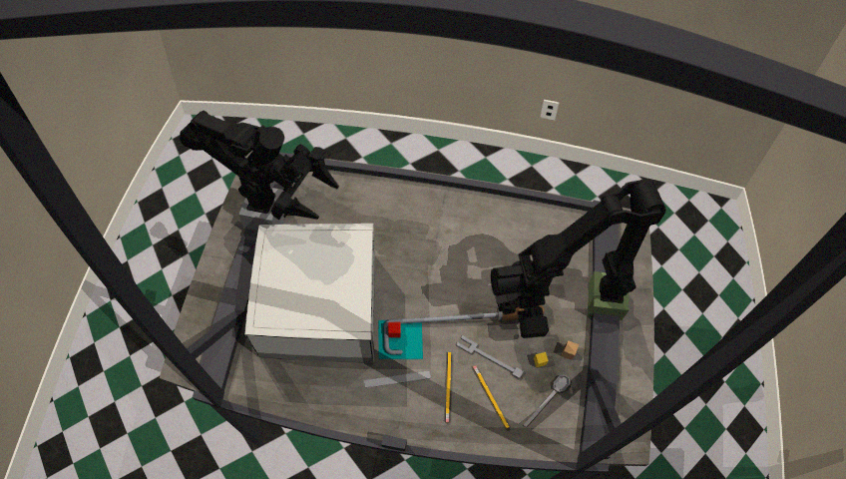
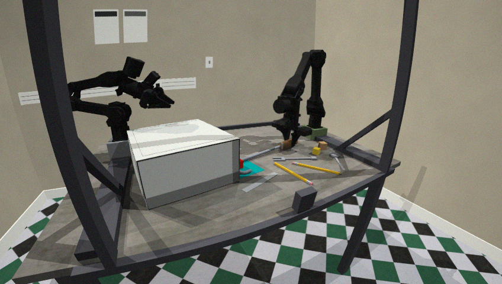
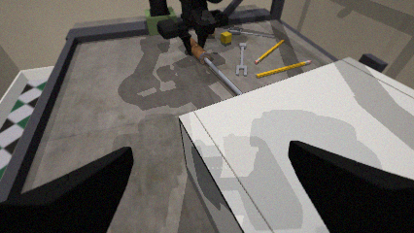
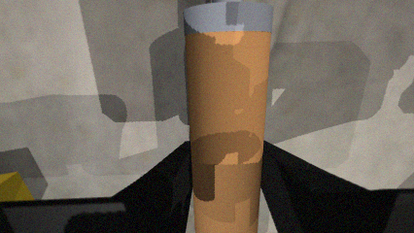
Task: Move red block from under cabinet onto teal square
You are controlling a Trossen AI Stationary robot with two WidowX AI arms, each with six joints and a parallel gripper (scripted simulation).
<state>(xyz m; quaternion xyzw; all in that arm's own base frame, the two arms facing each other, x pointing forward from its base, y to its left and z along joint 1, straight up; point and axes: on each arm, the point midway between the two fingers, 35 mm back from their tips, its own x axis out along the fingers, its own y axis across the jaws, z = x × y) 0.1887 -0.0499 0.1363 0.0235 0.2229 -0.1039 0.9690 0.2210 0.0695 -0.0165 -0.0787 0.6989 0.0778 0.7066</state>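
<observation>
The yellow cube lies 11 cm behind my right hand, 7 cm to the right of it and 3 cm below it. From my right hand the other things lie so: tan cube: 13 cm to the right, 7 cm behind, 2 cm below; then spoon: 18 cm behind, 12 cm to the right, 4 cm below; then forked wrench: 13 cm behind, 5 cm to the left, 3 cm below.
</observation>
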